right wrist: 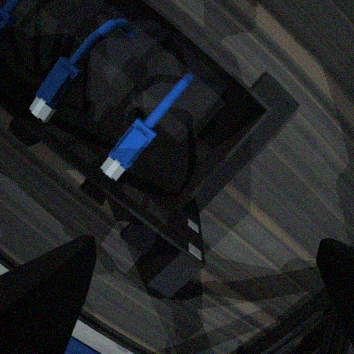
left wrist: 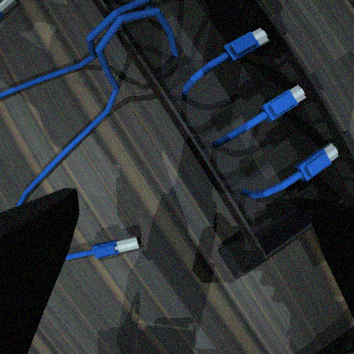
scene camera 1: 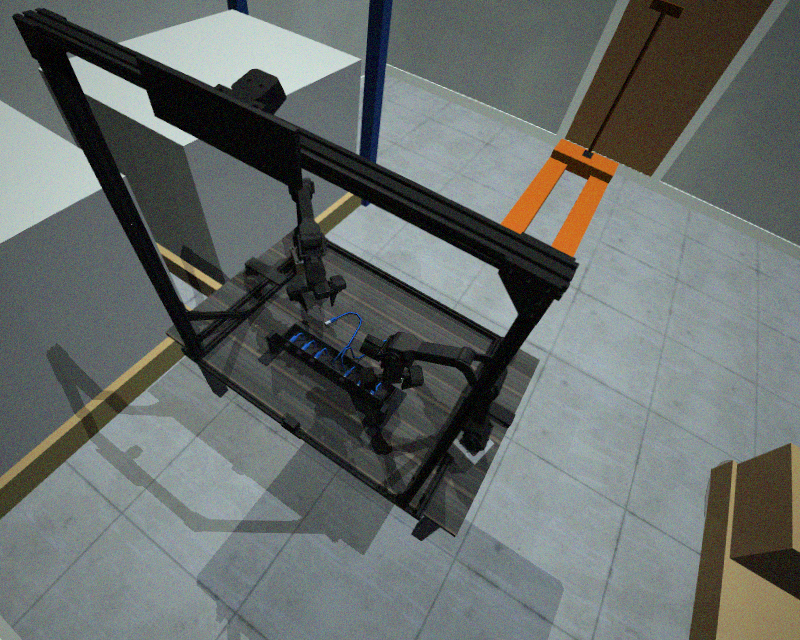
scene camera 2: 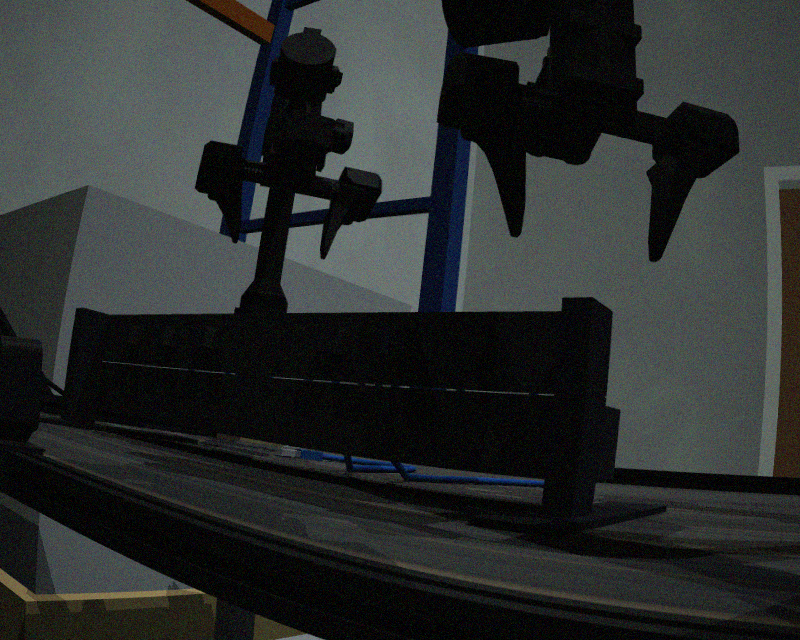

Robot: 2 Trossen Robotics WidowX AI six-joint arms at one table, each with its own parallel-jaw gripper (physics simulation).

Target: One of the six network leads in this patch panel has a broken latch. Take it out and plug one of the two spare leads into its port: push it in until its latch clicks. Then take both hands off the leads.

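Places are measured from the left arm's base along level axes (x ahead, y left, z up), in millimetres.
Pixels of known places: left gripper, fingertip midpoint: (left wrist: 200, 206) (scene camera 1: 319, 309) (scene camera 2: 279, 248); right gripper, fingertip midpoint: (right wrist: 209, 250) (scene camera 1: 388, 389) (scene camera 2: 588, 248); right arm's base, origin of the base link: (scene camera 1: 472, 442).
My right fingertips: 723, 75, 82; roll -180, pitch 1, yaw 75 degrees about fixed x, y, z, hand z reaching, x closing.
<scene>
Ahead of a thing's pixels: the offset from my right fingertips to its middle, as dx, dy, dz. "pt": to the spot under its first point. Level surfaces: height alone.
The dark patch panel (scene camera 1: 313, 363) (scene camera 2: 400, 340) (right wrist: 225, 155) stands on the table, with a row of blue leads in it. Three seated plugs @[pt -226, -165, -56] (left wrist: 245, 44) @[pt -269, -195, -56] (left wrist: 283, 104) @[pt -312, -225, -56] (left wrist: 317, 164) show in the left wrist view, two more @[pt -76, -59, -56] (right wrist: 57, 87) @[pt -36, -29, -56] (right wrist: 131, 145) in the right wrist view. I cannot tell which latch is broken. One spare lead's plug @[pt -399, -73, -143] (scene camera 1: 328, 322) (left wrist: 107, 249) lies on the table beside the panel; the other spare plug @[pt -140, +85, -145] (left wrist: 6, 7) is partly cut off. My left gripper (scene camera 2: 279, 248) (left wrist: 200, 206) is open and empty above the spare plug's side. My right gripper (scene camera 2: 585, 246) (right wrist: 209, 250) is open and empty above the panel's right end.
Blue spare cables @[pt -302, -14, -147] (left wrist: 75, 147) loop over the table beside the panel. A black gantry frame (scene camera 1: 433, 206) spans the wooden table @[dz -151] (scene camera 1: 467, 493). An orange pallet truck (scene camera 1: 533, 200) stands on the floor behind, and cardboard boxes (scene camera 1: 763, 500) at the lower right.
</scene>
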